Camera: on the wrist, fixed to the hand. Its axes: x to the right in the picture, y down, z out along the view.
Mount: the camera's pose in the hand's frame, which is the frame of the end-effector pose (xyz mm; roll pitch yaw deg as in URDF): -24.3 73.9 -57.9 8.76 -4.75 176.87
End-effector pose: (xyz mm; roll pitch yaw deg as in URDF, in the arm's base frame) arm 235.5 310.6 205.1 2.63 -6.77 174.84
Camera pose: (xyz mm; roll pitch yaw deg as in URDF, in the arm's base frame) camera 246.3 232.8 148.2 5.78 1.87 -8.06
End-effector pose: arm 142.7 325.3 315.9 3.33 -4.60 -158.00
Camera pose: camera 190.1 261.2 260.6 5.19 -0.33 19.16
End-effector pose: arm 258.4 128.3 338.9 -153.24 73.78 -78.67
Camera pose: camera 170.3 99.5 367.4 160.23 -68.12 103.07
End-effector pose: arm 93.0 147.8 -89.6 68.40 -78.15 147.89
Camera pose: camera 93.4 51.8 -103.6 -48.76 73.18 -20.76
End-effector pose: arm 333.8 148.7 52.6 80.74 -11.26 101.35
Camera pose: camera 273.2 99.6 110.3 -71.43 7.39 -74.43
